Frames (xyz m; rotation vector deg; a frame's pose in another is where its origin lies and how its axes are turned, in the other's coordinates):
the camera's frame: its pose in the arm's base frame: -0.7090 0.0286 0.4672 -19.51 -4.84 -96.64
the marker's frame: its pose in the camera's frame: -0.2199 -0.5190 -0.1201 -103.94 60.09 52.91
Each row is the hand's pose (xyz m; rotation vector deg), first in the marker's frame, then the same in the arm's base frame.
Working: the marker's frame: its pose in the arm's base frame: -1.2146 0.2860 0.3659 -33.41 120.08 -22.25

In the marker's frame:
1: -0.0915 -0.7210 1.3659 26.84 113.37 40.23
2: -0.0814 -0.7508 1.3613 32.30 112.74 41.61
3: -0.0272 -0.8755 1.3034 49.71 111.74 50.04
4: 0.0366 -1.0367 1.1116 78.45 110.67 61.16
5: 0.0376 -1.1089 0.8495 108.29 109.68 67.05
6: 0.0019 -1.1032 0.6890 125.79 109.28 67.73
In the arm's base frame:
1: 0.1571 -0.3441 0.0261 -50.35 -117.49 43.67
2: 0.1560 -0.3743 0.0359 -54.39 -115.98 47.62
3: 0.1136 -0.5052 0.0899 -70.71 -107.29 57.01
4: -0.0360 -0.6646 0.2280 -92.98 -85.47 70.34
5: -0.2367 -0.7115 0.4053 -107.23 -56.92 81.63
6: -0.3549 -0.6787 0.5149 -111.32 -38.64 86.63

